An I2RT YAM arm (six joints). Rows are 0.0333 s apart.
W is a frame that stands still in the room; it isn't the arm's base.
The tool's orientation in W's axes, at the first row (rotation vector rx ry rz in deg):
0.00, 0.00, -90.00
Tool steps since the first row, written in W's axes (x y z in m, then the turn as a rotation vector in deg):
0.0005, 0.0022, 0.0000, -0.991, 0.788, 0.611
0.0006, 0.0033, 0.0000, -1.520, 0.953, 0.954
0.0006, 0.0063, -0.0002, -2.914, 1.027, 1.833
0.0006, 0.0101, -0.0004, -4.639, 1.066, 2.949
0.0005, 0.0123, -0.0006, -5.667, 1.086, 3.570
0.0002, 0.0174, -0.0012, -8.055, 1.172, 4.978
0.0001, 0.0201, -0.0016, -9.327, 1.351, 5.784
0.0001, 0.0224, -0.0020, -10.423, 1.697, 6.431
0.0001, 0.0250, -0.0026, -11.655, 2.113, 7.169
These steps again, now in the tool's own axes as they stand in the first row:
-0.0022, 0.0005, 0.0000, -0.788, -0.991, 0.611
-0.0033, 0.0006, 0.0000, -0.953, -1.520, 0.954
-0.0063, 0.0006, -0.0002, -1.027, -2.914, 1.833
-0.0101, 0.0006, -0.0004, -1.066, -4.639, 2.949
-0.0123, 0.0005, -0.0006, -1.086, -5.667, 3.570
-0.0174, 0.0002, -0.0012, -1.172, -8.055, 4.978
-0.0201, 0.0001, -0.0016, -1.351, -9.327, 5.784
-0.0224, 0.0001, -0.0020, -1.697, -10.423, 6.431
-0.0250, 0.0001, -0.0026, -2.113, -11.655, 7.169

